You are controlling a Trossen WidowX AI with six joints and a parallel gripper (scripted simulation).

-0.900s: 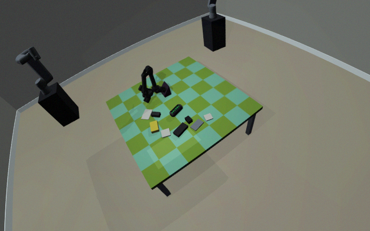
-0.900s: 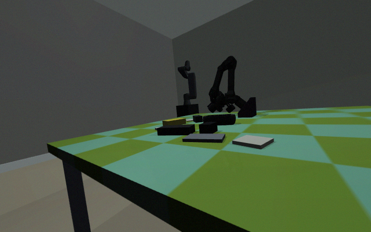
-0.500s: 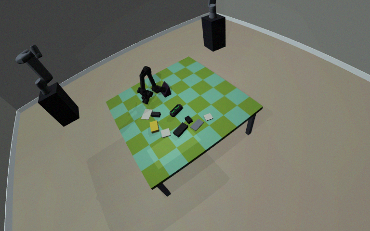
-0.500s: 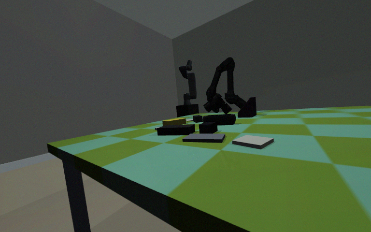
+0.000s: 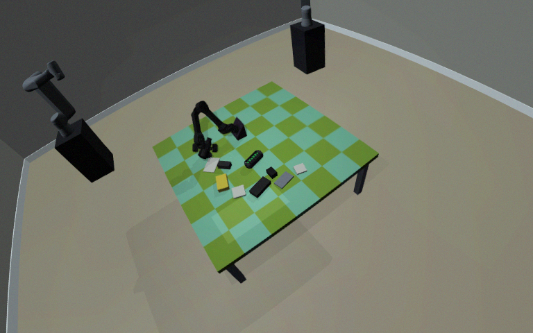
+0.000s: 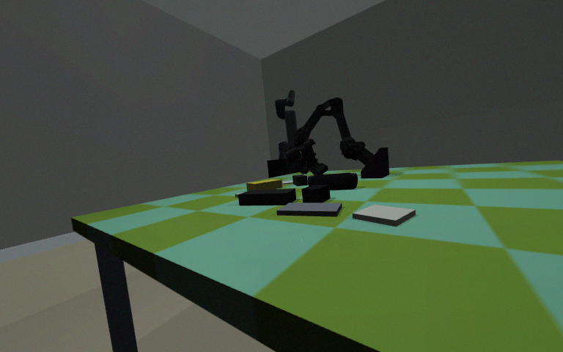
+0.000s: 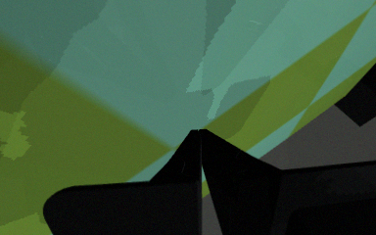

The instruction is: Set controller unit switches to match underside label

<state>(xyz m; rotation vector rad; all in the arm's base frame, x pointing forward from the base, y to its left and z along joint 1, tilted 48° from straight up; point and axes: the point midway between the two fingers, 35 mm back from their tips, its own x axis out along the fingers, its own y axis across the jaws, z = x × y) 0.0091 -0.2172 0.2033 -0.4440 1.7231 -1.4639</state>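
Right now my gripper tip is 170 mm short of the white plate and 10 mm above it. Round my gripper tip: yellow block (390 mm ahead, 10 mm to the left); long black block (570 mm ahead, 210 mm to the left); small black cube (510 mm ahead, 330 mm to the left).
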